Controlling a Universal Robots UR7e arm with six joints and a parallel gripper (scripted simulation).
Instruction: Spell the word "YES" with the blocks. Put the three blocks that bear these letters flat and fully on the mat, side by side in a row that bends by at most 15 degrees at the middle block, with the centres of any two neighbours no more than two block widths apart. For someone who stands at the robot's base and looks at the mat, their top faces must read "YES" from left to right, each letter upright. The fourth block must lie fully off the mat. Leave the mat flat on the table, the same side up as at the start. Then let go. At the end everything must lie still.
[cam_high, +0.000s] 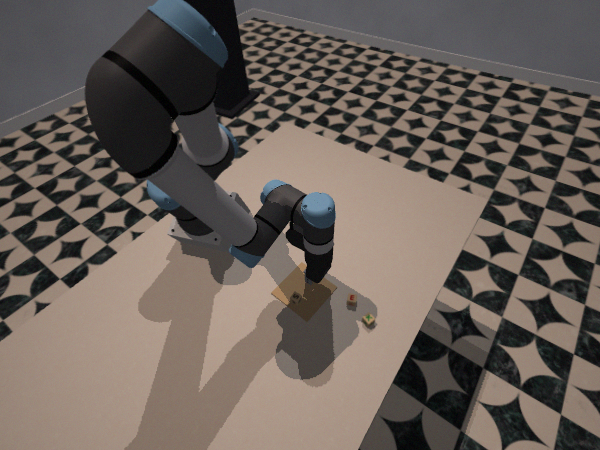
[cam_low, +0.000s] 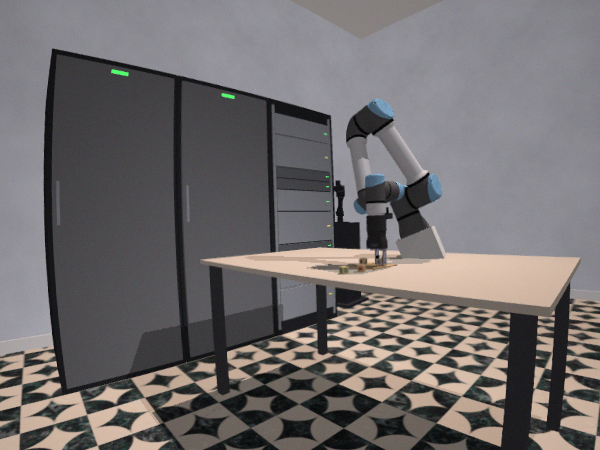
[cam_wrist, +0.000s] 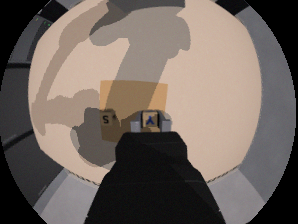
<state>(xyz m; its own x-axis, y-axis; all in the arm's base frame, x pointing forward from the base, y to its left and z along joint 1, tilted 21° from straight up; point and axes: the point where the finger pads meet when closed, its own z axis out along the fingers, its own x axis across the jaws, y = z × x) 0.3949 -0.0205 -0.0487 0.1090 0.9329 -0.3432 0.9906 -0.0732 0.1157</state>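
Now: the mat 40 mm to the right of my hand and 30 mm below it. From my hand the other things lie so: S block: 80 mm to the right, 10 mm below, 10 mm behind.
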